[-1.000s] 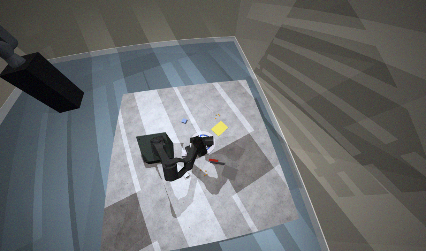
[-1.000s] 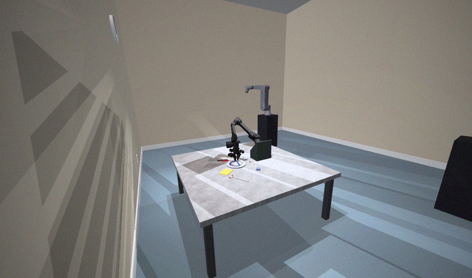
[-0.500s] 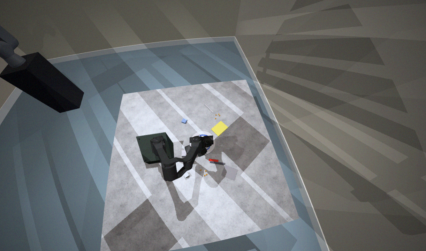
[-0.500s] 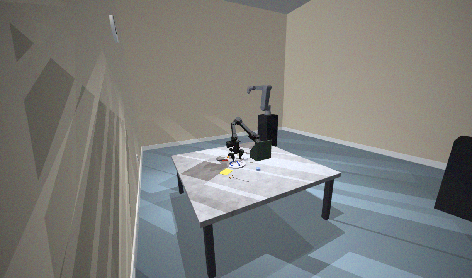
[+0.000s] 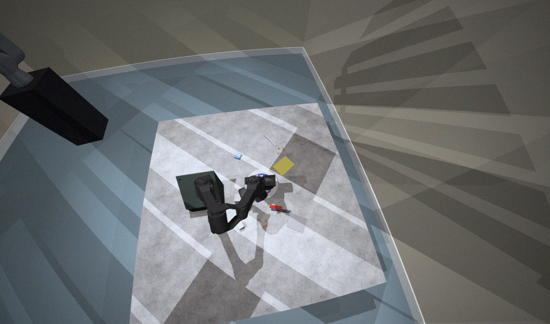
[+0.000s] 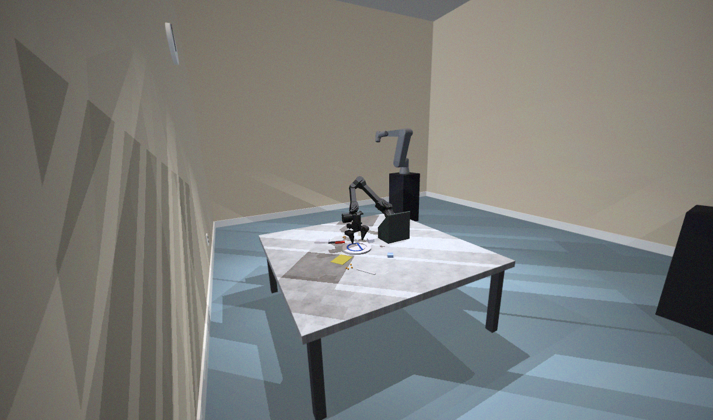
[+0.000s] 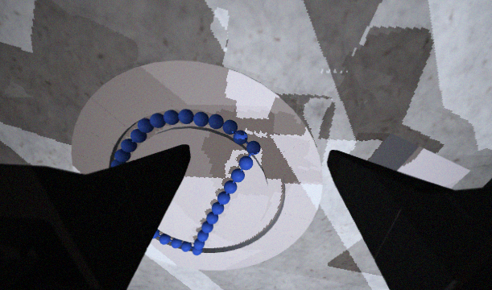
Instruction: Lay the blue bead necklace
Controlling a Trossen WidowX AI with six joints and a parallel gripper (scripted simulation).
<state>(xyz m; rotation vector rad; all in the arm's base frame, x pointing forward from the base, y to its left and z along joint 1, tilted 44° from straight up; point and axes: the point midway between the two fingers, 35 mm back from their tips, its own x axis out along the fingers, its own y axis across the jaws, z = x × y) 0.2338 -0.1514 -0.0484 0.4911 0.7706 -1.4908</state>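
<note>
The round white bead board is 4 cm ahead of my gripper tip, 5 cm to the left of it and 1 cm below it. From my gripper tip the other things lie so: cream cube: 13 cm behind, 16 cm to the right, 1 cm below; then yellow sheet: 21 cm ahead, 14 cm to the left, 2 cm below; then grey tool: 10 cm ahead, 12 cm to the right, 2 cm below.
</note>
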